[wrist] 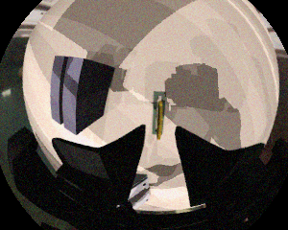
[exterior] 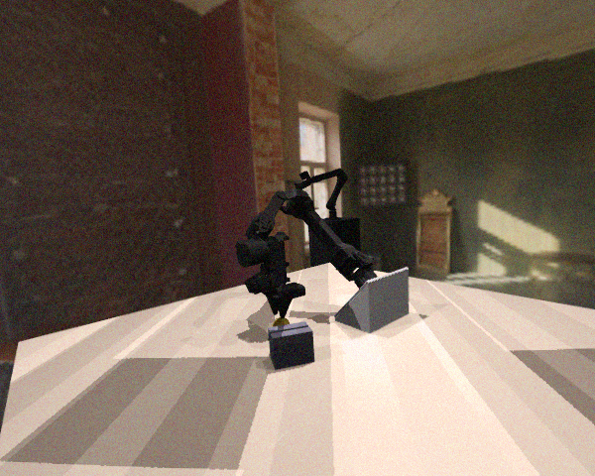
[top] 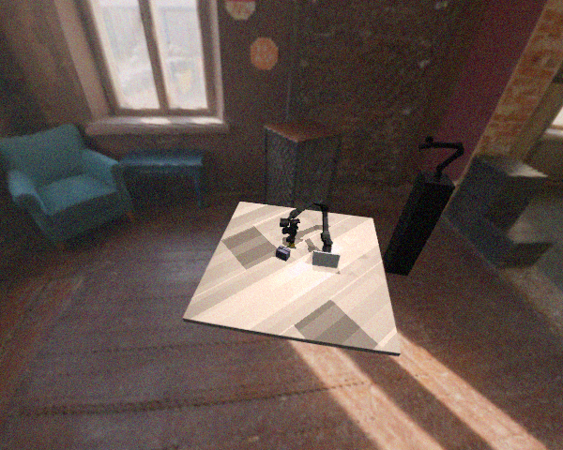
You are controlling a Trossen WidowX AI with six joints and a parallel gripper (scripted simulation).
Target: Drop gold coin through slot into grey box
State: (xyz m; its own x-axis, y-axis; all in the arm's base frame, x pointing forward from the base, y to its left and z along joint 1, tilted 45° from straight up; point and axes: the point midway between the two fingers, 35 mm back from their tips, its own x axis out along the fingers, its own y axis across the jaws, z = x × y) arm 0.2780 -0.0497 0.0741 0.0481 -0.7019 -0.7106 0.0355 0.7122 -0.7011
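The gold coin is 30 mm below my gripper tip.
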